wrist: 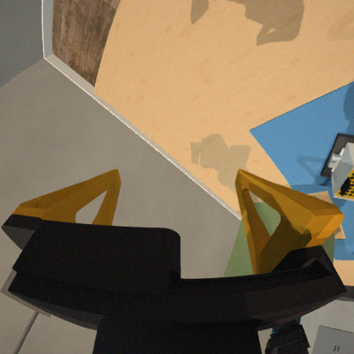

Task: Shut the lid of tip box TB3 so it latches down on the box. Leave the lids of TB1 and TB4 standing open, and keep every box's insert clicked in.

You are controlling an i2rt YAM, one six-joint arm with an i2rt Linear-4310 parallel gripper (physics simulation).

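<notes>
My gripper [177,175] is open, its two orange fingers wide apart with no object between them. At the right edge of the view, part of a tip box [345,182] shows on the blue mat [300,145]. It has clear or whitish walls, a yellow surface with black dots and a dark piece beside it. It lies to the right of my right finger and well apart from it. The view cuts it off, and I cannot read a label or tell which box it is. The other boxes and their lids do not show clearly.
A tan table top [165,75] meets a grey surface [100,135] along a pale edge. A green sheet [237,260] lies partly behind my right finger. A tan piece shows at the blue mat's lower part. A dark object [289,341] and a grey panel [335,340] are at the lower right.
</notes>
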